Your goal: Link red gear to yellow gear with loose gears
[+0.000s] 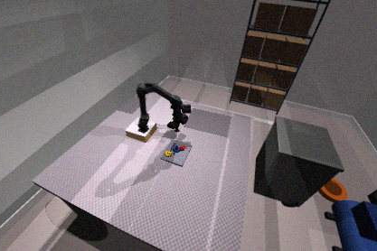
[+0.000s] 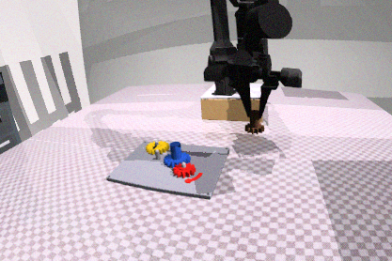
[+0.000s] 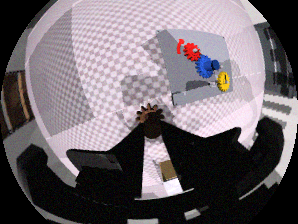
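The blue gear is 130 mm to the right of my gripper tip, 90 mm ahead of it and 60 mm below it. The rest, counted from my gripper tip: red gear: 120 mm ahead, 100 mm to the right, 70 mm below; then brown gear: 10 mm below; then red arrow: 130 mm ahead, 80 mm below, 70 mm to the right.
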